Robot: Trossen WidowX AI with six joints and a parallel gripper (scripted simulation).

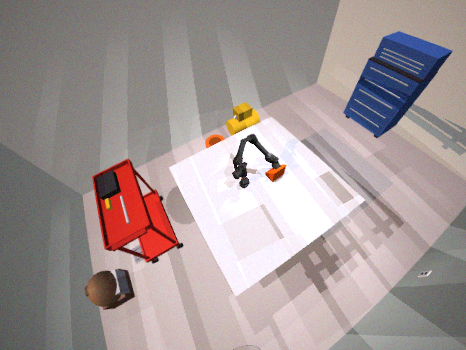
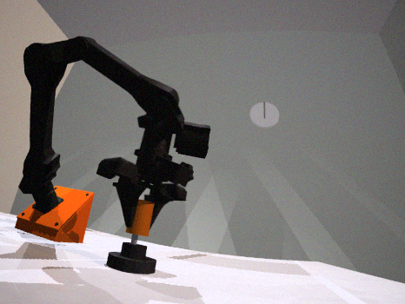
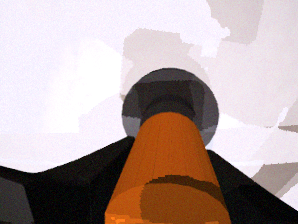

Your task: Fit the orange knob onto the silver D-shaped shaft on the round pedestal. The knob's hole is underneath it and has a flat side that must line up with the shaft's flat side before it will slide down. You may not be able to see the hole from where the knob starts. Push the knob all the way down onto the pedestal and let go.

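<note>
Right now the round black pedestal is 40 mm below my gripper tip. From my gripper tip the other things lie so: orange knob 30 mm above.
</note>
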